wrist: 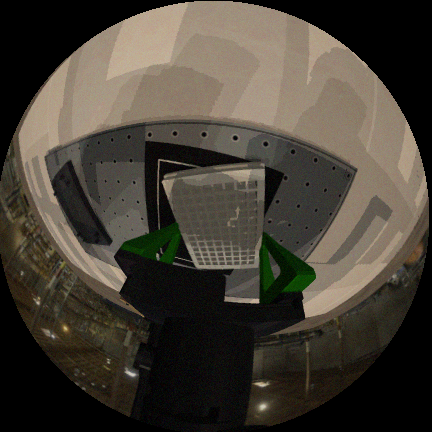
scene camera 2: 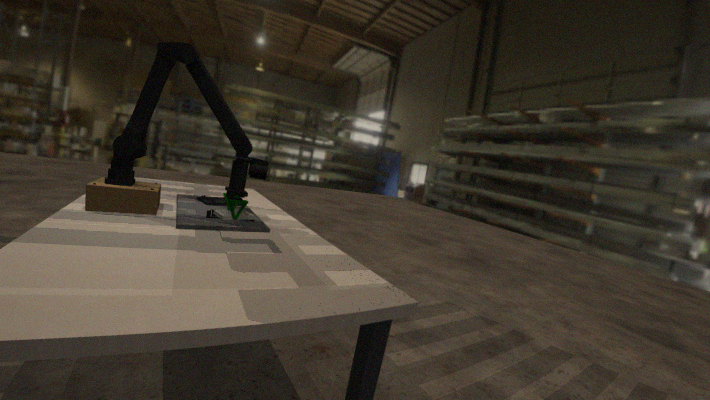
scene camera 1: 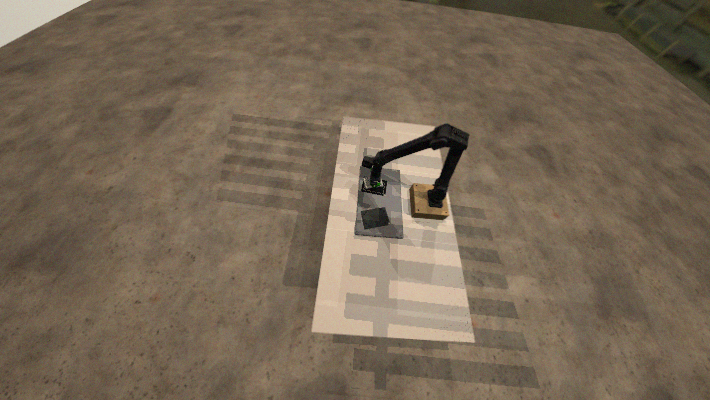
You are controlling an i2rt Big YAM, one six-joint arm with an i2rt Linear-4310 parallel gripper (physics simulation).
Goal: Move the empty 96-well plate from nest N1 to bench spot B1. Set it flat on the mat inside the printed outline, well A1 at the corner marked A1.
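Places are measured from the arm's base along level axes (x ahead, y left, z up), in centimetres.
Where they show: gripper, between the fingertips: (wrist: pixel 221 230) (scene camera 2: pixel 232 216) (scene camera 1: pixel 373 182); arm's base, origin of its link: (scene camera 2: pixel 120 183) (scene camera 1: pixel 434 199).
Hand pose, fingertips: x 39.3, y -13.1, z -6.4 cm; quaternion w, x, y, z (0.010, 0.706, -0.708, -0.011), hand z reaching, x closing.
Things, the pixels of their centre, and the offset from my fingertips. "spot": a spot on its surface instead. Level surfaces: height alone.
- black mat, height of its surface: dz -0.2 cm
- printed white outline, a spot on its surface: (wrist: pixel 159 210) spot: dx +1.3, dy +7.1, dz -0.2 cm
- low dark block, middle of its body: (wrist: pixel 73 211) (scene camera 2: pixel 219 200) (scene camera 1: pixel 375 217) dx -1.2, dy +27.1, dz +0.7 cm
- pale table, height of its surface: dz -1.7 cm
My gripper (scene camera 1: pixel 375 185) (scene camera 2: pixel 235 210) (wrist: pixel 221 230) is shut on the pale, see-through 96-well plate (wrist: pixel 220 215), one green finger on each long side. The plate hangs over or rests low on the black mat (wrist: pixel 170 151); I cannot tell whether it touches. In the wrist view the printed white outline (wrist: pixel 159 210) shows left of the plate and is partly hidden by it; their edges do not line up there. A low dark block (scene camera 1: pixel 375 218) (wrist: pixel 82 205), apparently nest N1, stands empty to the left in the wrist view. The A1 corner mark cannot be read.
The mat and dark block are on a grey perforated board (scene camera 1: pixel 395 229) (scene camera 2: pixel 192 223) (wrist: pixel 115 175), which lies on the pale table (scene camera 1: pixel 415 300) (scene camera 2: pixel 125 270). The arm stands on a wooden base block (scene camera 1: pixel 419 211) (scene camera 2: pixel 122 198) beside the board. Striped shadows cross the table.
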